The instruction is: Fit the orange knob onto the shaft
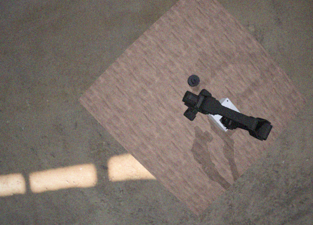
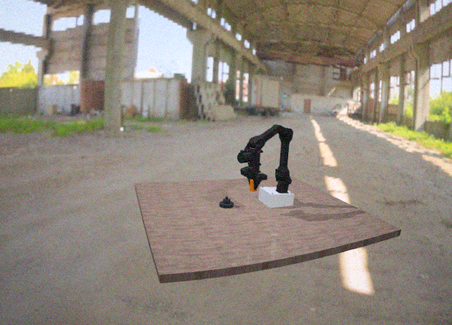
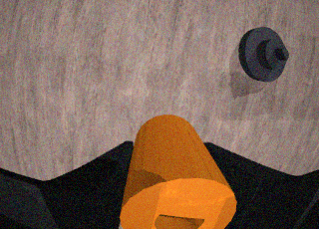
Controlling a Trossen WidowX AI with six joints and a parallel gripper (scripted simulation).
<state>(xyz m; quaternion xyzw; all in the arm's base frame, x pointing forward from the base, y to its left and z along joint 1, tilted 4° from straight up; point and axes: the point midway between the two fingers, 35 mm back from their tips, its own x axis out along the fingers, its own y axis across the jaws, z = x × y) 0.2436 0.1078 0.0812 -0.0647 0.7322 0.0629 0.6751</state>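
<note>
The dark round pedestal lies 14 cm to the right of my gripper tip, 11 cm below it and 11 cm ahead of it. Also, from my gripper tip: orange knob 2 cm above.
</note>
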